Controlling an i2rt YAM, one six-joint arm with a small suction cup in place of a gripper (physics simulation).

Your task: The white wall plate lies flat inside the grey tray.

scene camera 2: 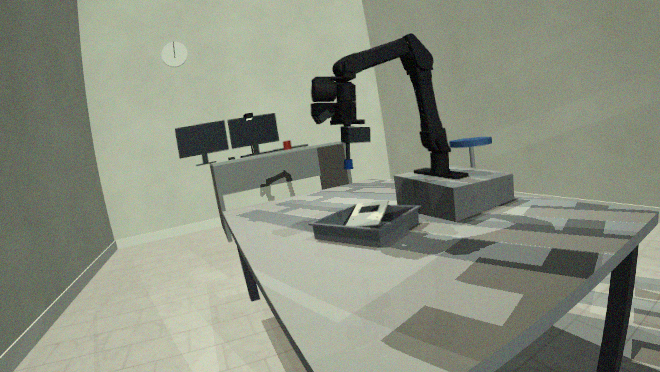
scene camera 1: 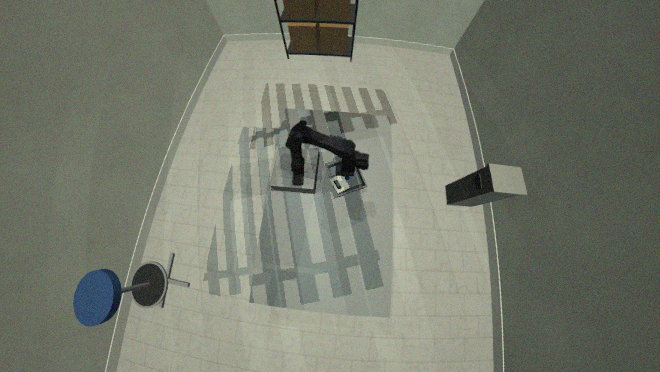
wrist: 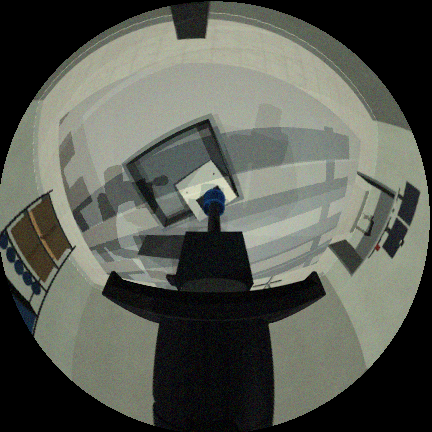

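The white wall plate [scene camera 1: 343, 187] [scene camera 2: 362, 218] [wrist: 202, 175], with a dark rectangular opening, is tilted at one corner of the grey tray [scene camera 1: 355, 185] [scene camera 2: 345, 235] [wrist: 175, 160]. In scene camera 2 its far edge stands above the tray's rim and its near edge is low by the front wall. In the wrist view part of it overlaps the tray's wall. My suction cup [scene camera 1: 347, 177] [scene camera 2: 348, 164] [wrist: 214, 200] is blue, holds nothing and hangs well above the plate, apart from it. It hides part of the plate's opening in the wrist view.
The tray stands on the table [scene camera 2: 300, 270] beside the grey block [scene camera 2: 425, 195] that carries the arm's base. A desk [scene camera 2: 270, 170] with two monitors stands behind. A blue stool [scene camera 1: 95, 297] [scene camera 2: 471, 142] and a pale cabinet [scene camera 1: 507, 180] stand away from the table.
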